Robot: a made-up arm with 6 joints. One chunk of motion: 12 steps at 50 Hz.
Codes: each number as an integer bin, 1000 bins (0 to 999) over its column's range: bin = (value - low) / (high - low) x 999, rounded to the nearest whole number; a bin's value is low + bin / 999 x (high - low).
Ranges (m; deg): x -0.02..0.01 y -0.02..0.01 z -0.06..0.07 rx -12..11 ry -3..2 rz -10..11
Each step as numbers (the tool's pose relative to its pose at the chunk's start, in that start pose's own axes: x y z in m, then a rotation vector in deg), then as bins.
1 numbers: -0.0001 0.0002 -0.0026 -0.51 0.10 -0.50
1 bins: 663 673 441 499 619 452
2 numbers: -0.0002 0.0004 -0.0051 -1.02 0.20 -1.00
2 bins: 659 679 422 477 639 428
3 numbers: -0.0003 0.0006 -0.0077 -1.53 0.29 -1.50
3 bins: 656 686 402 455 657 404
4 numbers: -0.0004 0.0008 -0.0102 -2.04 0.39 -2.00
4 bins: 653 693 383 433 677 381
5 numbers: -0.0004 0.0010 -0.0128 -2.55 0.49 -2.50
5 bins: 653 699 363 410 697 357
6 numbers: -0.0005 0.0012 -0.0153 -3.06 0.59 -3.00
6 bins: 649 706 344 388 717 333
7 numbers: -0.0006 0.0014 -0.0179 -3.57 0.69 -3.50
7 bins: 646 713 324 366 737 309
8 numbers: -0.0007 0.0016 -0.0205 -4.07 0.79 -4.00
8 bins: 643 719 304 344 757 285
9 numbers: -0.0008 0.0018 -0.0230 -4.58 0.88 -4.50
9 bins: 639 726 284 322 775 262
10 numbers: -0.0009 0.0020 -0.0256 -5.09 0.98 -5.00
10 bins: 636 733 264 300 795 238
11 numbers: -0.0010 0.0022 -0.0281 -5.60 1.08 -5.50
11 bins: 633 739 245 278 815 214
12 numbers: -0.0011 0.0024 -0.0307 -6.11 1.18 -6.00
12 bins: 629 746 225 256 835 190
